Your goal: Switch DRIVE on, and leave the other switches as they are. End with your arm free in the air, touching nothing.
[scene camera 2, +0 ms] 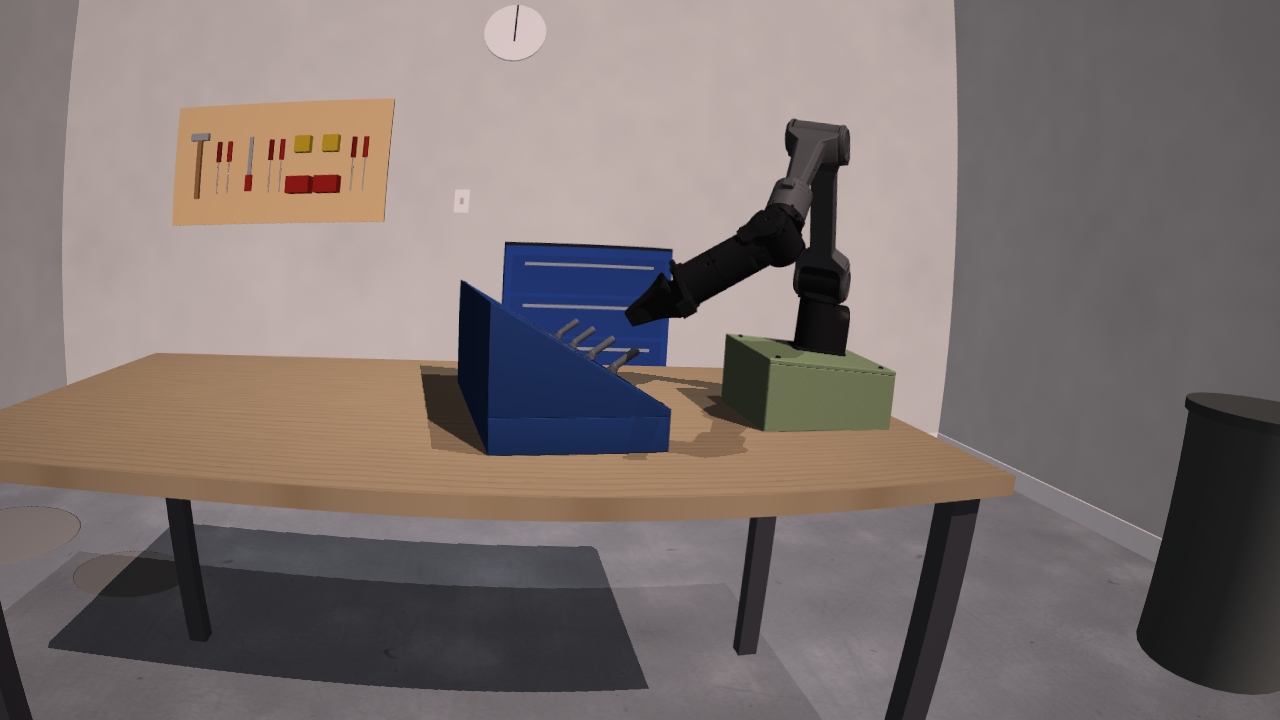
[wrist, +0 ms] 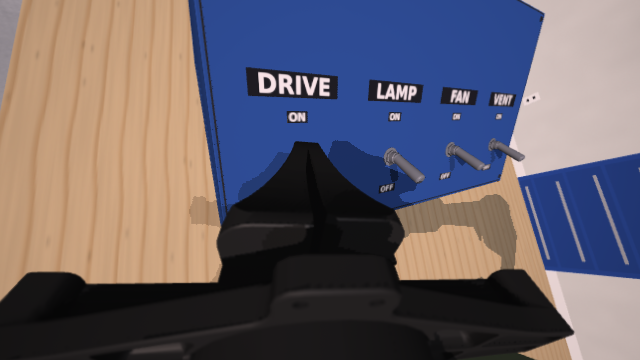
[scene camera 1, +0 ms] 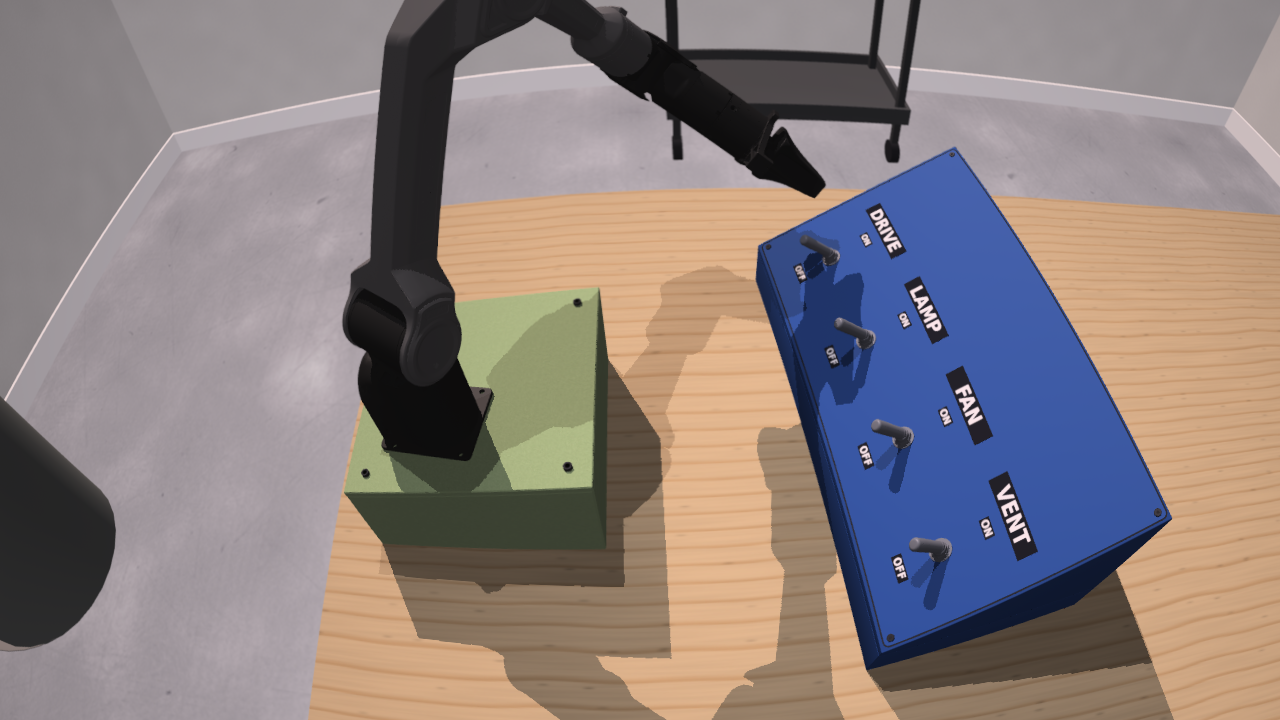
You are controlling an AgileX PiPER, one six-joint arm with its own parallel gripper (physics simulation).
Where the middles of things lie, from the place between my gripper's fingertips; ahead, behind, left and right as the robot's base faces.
Right now my hand is 17 cm to the left of the blue sloped switch panel [scene camera 1: 1016,457], 14 cm short of it and 9 cm above it.
